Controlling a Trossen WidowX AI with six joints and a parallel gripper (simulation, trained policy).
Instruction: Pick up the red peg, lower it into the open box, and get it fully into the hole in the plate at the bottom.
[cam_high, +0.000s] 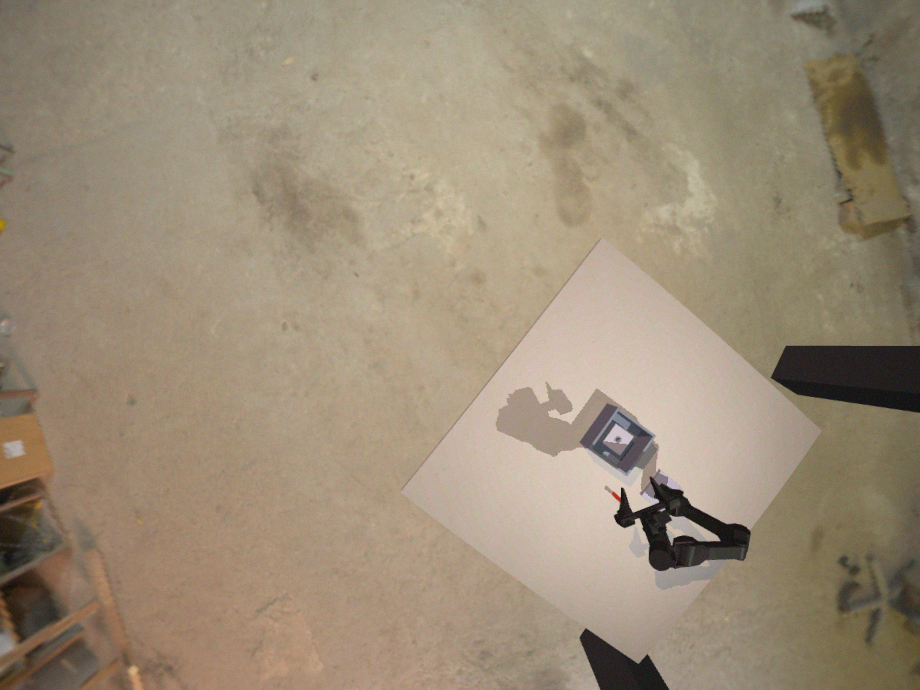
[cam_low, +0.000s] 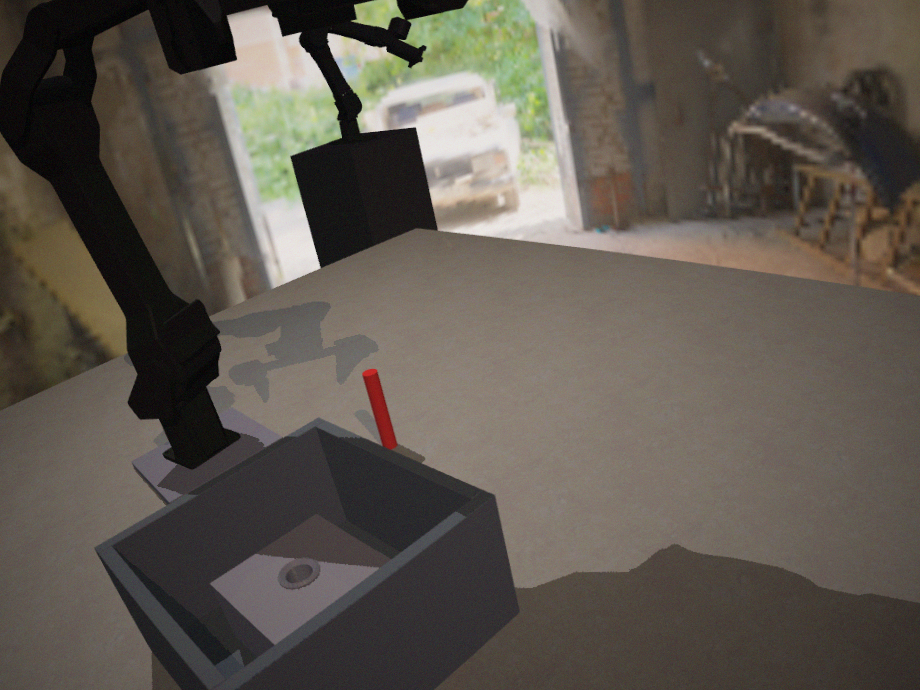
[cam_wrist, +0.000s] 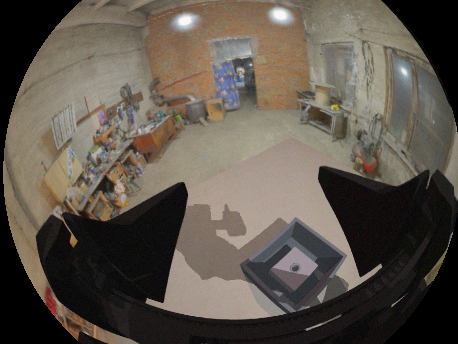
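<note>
Right now my gripper tip is 19 cm past the red peg, 12 cm to the right of it and 34 cm above it. Also, from my gripper tip: pale plate 6 cm behind, 8 cm to the right, 33 cm below; grey box 6 cm behind, 8 cm to the right, 35 cm below.
</note>
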